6 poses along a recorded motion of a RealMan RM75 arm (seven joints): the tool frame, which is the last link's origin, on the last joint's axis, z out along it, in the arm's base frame.
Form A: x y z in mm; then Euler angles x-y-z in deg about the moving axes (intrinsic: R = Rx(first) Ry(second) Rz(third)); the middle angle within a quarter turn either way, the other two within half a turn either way.
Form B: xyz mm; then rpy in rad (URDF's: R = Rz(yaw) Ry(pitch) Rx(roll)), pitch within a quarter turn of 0, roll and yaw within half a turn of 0. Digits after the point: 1 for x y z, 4 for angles.
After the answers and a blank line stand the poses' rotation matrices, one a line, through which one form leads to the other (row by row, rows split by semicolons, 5 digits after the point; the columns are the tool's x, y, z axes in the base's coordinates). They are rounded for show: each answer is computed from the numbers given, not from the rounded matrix.
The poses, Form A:
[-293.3, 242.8, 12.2, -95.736, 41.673, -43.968]
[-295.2, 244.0, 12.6, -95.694, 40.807, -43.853]
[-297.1, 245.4, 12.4, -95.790, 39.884, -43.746]
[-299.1, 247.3, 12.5, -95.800, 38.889, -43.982]
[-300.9, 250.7, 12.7, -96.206, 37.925, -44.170]
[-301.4, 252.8, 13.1, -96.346, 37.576, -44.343]
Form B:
[-293.3, 242.8, 12.2, -1.6818, -0.8310, -0.6477]
[-295.2, 244.0, 12.6, -1.6820, -0.8274, -0.6327]
[-297.1, 245.4, 12.4, -1.6852, -0.8252, -0.6144]
[-299.1, 247.3, 12.5, -1.6873, -0.8279, -0.5952]
[-300.9, 250.7, 12.7, -1.6980, -0.8336, -0.5704]
[-301.4, 252.8, 13.1, -1.7020, -0.8374, -0.5611]

0.53760 0.51858 0.66488; -0.40675 -0.53122 0.74321; 0.73861 -0.66999 -0.07465
0.54583 0.52440 0.65351; -0.40020 -0.52207 0.75318; 0.73615 -0.67264 -0.07510
0.55434 0.53059 0.64124; -0.39112 -0.51401 0.76343; 0.73467 -0.67400 -0.07741
0.56008 0.54052 0.62781; -0.37926 -0.50646 0.77438; 0.73653 -0.67182 -0.07866
0.56580 0.54964 0.61463; -0.36295 -0.50330 0.78419; 0.74036 -0.66677 -0.08527
0.56680 0.55395 0.60981; -0.35619 -0.50267 0.78769; 0.74287 -0.66367 -0.08760

